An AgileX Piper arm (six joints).
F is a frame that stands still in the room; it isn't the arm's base.
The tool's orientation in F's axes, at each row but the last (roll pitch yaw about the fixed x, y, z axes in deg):
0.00, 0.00, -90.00
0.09, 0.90, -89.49
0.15, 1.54, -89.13
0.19, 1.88, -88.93
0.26, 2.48, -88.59
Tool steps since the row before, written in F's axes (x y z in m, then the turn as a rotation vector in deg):
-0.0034, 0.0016, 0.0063, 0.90, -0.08, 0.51
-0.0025, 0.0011, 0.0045, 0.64, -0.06, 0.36
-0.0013, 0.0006, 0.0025, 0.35, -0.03, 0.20
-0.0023, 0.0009, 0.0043, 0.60, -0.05, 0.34
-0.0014, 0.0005, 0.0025, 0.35, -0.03, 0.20
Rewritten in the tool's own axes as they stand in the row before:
-0.0016, -0.0034, 0.0063, 0.08, 0.90, 0.51
-0.0012, -0.0025, 0.0045, 0.06, 0.64, 0.36
-0.0007, -0.0013, 0.0025, 0.03, 0.35, 0.20
-0.0011, -0.0023, 0.0043, 0.05, 0.60, 0.34
-0.0006, -0.0014, 0.0025, 0.03, 0.35, 0.20

